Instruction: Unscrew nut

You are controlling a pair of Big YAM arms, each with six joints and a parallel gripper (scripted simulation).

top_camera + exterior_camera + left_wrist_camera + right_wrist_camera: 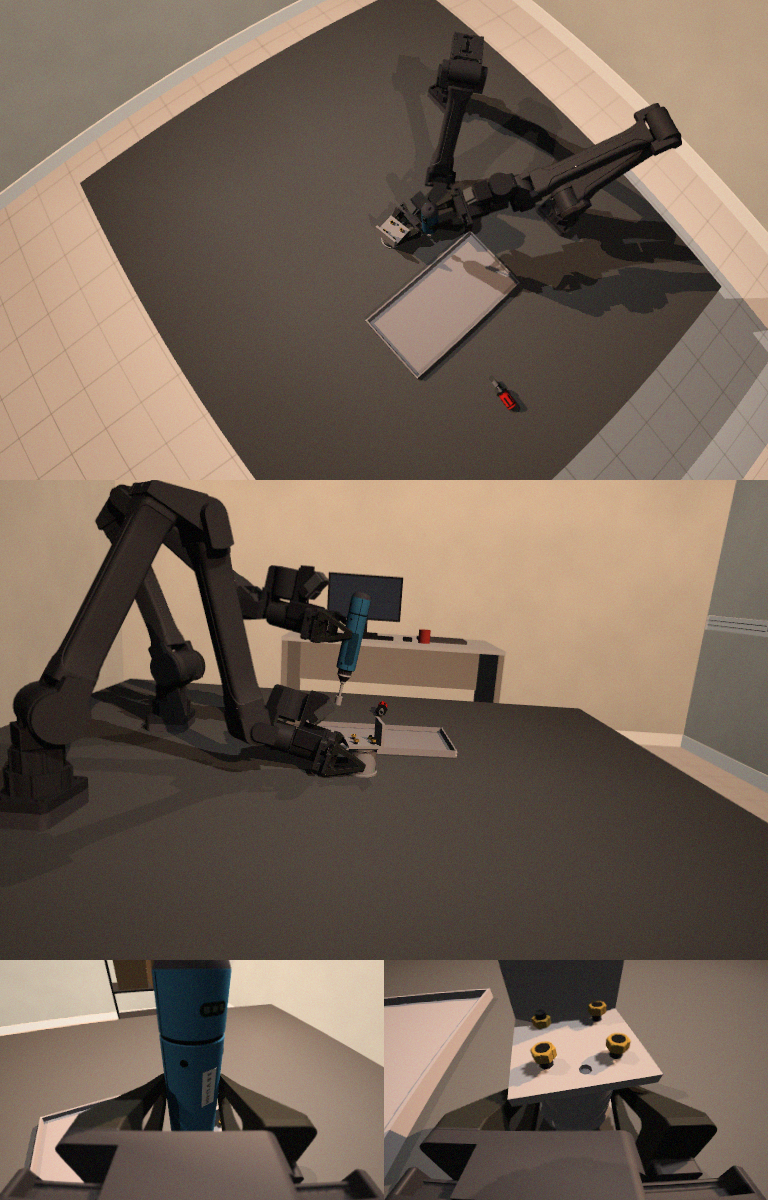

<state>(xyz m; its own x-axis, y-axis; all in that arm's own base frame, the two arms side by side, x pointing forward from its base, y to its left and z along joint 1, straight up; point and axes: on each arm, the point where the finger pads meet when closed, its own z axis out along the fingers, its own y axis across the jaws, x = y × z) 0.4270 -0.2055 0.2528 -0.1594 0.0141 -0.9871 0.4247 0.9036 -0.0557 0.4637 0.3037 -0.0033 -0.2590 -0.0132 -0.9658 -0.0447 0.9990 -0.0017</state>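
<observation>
Now: the joint module 1 cm above my right hand. Also, from my right hand: nut 5 cm above, 2 cm to the left, 2 cm ahead; grey bracket 5 cm above; tip 12 cm above, 9 cm to the left, 6 cm behind.
</observation>
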